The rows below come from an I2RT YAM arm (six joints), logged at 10 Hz.
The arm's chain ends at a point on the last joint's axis. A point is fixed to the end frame.
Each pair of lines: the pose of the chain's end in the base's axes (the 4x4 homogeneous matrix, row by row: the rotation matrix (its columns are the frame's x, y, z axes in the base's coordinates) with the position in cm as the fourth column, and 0 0 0 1 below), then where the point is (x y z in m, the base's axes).
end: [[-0.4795, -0.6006, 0.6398, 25.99], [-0.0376, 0.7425, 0.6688, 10.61], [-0.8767, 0.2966, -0.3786, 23.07], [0, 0, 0, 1]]
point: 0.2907 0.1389 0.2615
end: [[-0.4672, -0.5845, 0.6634, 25.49], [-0.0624, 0.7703, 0.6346, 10.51], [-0.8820, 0.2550, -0.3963, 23.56], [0, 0, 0, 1]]
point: 0.2861 0.1384 0.2655
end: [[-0.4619, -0.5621, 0.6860, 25.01], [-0.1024, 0.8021, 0.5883, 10.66], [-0.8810, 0.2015, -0.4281, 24.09], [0, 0, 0, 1]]
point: 0.2821 0.1407 0.2690
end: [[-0.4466, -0.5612, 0.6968, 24.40], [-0.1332, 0.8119, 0.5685, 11.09], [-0.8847, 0.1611, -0.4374, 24.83], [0, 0, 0, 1]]
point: 0.2757 0.1459 0.2756
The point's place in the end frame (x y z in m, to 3 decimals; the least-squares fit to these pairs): -0.043 0.015 0.030
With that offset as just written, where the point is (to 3 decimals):
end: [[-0.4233, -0.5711, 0.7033, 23.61], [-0.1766, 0.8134, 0.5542, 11.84], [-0.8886, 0.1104, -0.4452, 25.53], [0, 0, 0, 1]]
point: 0.267 0.155 0.282
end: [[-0.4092, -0.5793, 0.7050, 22.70], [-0.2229, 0.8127, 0.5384, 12.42], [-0.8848, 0.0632, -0.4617, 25.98], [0, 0, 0, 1]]
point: 0.257 0.162 0.285
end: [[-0.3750, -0.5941, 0.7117, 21.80], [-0.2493, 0.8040, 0.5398, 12.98], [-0.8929, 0.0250, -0.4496, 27.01], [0, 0, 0, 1]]
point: 0.247 0.169 0.295
